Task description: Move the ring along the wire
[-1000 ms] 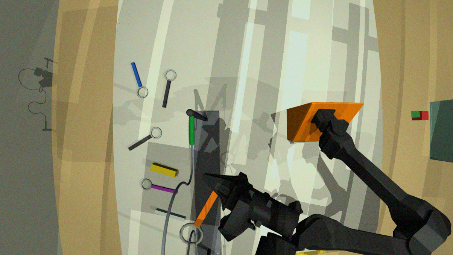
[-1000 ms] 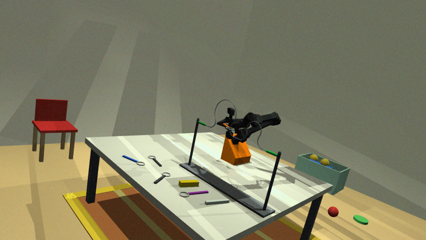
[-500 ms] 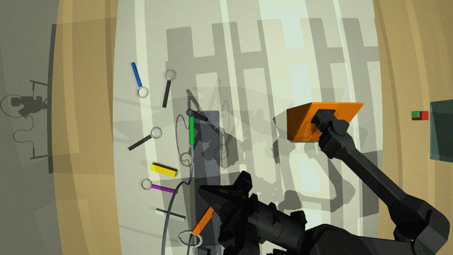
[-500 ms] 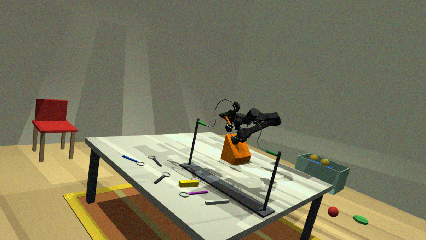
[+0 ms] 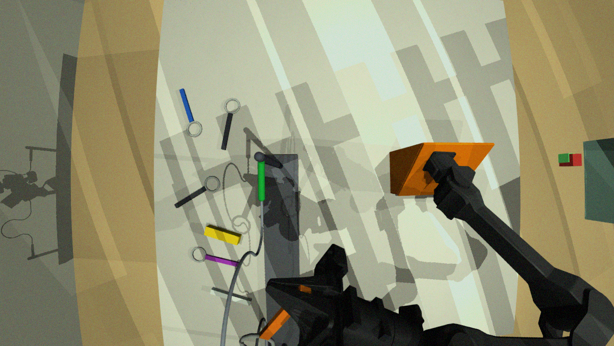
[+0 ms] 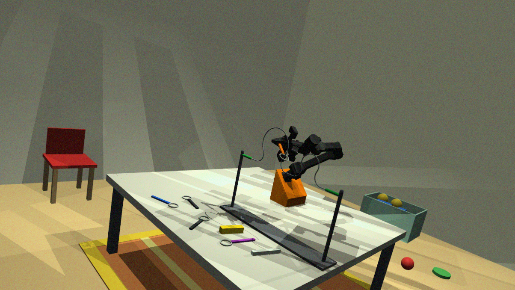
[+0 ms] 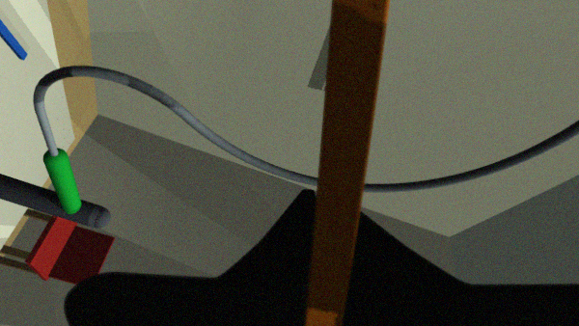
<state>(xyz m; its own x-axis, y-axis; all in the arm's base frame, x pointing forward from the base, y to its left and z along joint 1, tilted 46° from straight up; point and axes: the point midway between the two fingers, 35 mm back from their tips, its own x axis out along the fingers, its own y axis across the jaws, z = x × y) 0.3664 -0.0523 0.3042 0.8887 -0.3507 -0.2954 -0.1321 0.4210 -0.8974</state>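
Now: gripper tip 9 cm to the right of the ring with orange handle and 3 cm above it. The rest, counted from my gripper tip: ring with black handle 20 cm ahead, 31 cm to the right, 42 cm below; then ring with purple handle 26 cm ahead, 15 cm to the left, 42 cm below; then yellow block 21 cm ahead, 7 cm to the left, 41 cm below.
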